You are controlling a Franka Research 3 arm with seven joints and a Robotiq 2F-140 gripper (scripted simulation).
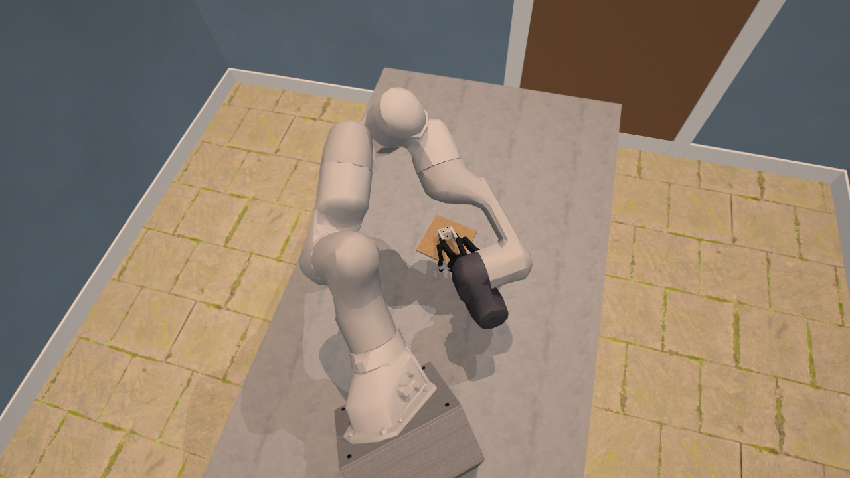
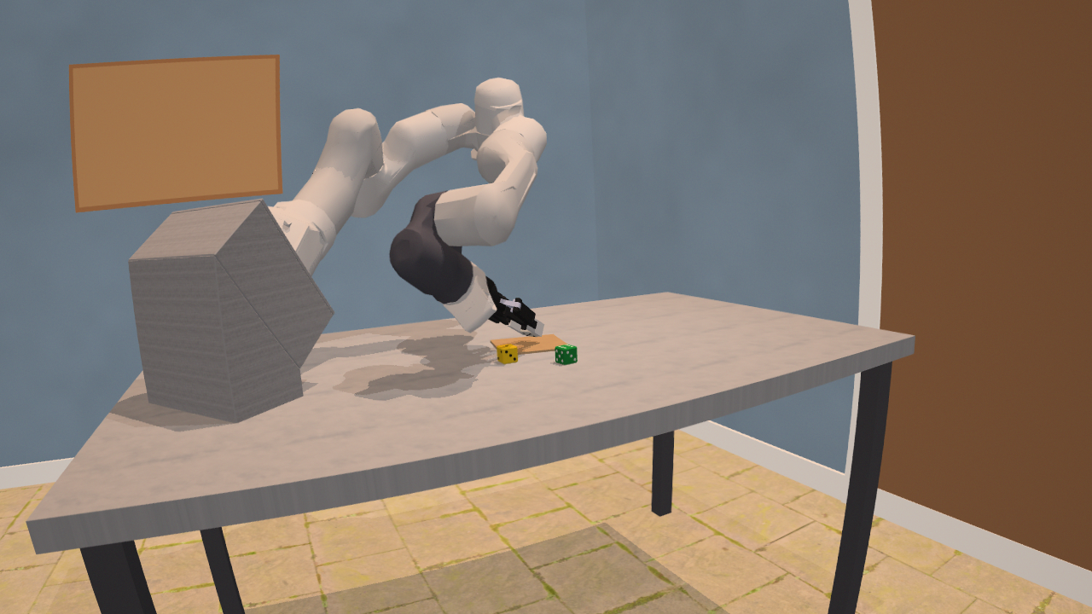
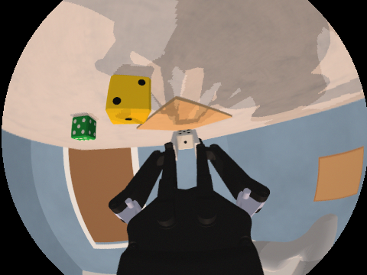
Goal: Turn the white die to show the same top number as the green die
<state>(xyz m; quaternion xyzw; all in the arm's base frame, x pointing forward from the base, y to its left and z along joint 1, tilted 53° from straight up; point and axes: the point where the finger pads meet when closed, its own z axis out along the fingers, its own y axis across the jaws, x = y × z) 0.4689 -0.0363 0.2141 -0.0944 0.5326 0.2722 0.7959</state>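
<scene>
The white die is 1 cm ahead of my hand, 1 cm to the left of it and 1 cm below it. The rest, counted from my hand: mat (1 cm ahead, 1 cm to the left, 4 cm below); yellow die (6 cm behind, 11 cm to the right, 3 cm below); green die (3 cm ahead, 16 cm to the right, 3 cm below).
</scene>
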